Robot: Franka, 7 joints.
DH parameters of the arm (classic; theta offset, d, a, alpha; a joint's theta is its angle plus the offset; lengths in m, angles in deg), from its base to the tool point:
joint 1: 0 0.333 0 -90
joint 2: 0 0 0 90
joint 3: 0 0.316 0.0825 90
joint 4: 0 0 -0.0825 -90
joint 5: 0 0.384 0 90
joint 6: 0 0 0.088 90
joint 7: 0 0.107 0 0
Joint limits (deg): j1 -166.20..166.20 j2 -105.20..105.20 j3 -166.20..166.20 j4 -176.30..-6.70 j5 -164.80..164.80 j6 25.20..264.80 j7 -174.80..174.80
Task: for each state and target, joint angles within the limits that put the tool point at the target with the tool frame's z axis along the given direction. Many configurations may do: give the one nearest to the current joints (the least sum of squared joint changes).
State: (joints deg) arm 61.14 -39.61 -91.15 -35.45 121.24 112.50 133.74
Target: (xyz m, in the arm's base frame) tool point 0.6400 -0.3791 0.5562 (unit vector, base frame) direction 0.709 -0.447 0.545
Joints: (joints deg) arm 100.29 -59.60 -95.44 -74.54 157.34 141.25 133.74
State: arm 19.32 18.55 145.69 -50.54 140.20 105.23 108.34
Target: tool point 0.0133 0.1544 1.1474 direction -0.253 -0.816 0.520
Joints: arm 0.37 19.44 132.97 -39.39 120.06 96.58 108.34
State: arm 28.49 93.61 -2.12 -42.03 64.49 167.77 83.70
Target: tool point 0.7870 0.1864 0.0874 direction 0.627 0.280 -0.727
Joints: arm 22.87 85.50 -15.63 -41.06 56.05 164.37 83.70
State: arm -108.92 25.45 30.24 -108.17 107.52 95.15 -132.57
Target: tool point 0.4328 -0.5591 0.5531 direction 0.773 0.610 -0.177
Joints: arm -78.56 34.25 26.97 -66.26 64.71 89.23 -132.57
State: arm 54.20 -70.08 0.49 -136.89 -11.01 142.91 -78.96
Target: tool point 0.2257 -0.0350 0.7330 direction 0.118 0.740 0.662
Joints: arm 99.17 -105.20 -26.02 -153.06 10.82 183.75 -78.96
